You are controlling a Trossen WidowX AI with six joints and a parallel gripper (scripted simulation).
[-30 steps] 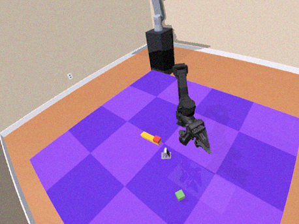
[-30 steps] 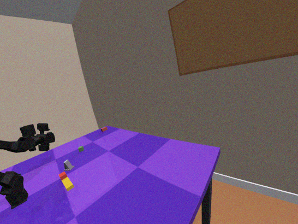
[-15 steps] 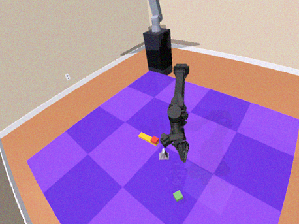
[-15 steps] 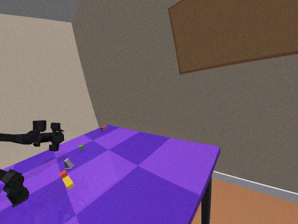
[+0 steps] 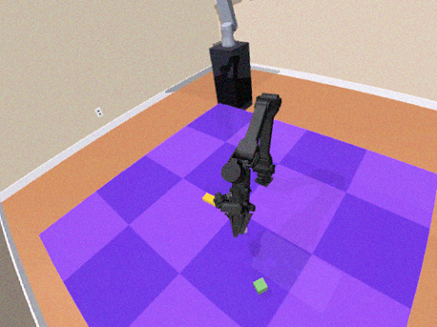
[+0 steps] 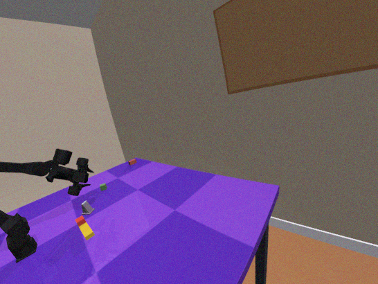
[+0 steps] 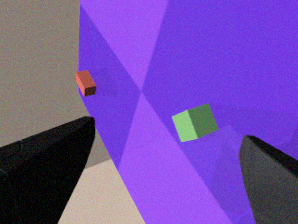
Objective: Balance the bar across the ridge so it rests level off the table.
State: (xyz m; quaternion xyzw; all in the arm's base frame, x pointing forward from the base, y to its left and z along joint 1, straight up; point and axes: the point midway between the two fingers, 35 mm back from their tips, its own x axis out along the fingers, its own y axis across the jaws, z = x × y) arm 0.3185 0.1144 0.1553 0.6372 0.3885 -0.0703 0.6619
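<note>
Right now the yellow bar is 12 cm behind my gripper tip, 19 cm to the right of it and 12 cm below it. Round my gripper tip: small red block: 40 cm ahead, 37 cm to the left, 12 cm below; green cube: 5 cm ahead, 12 cm to the left, 12 cm below.
</note>
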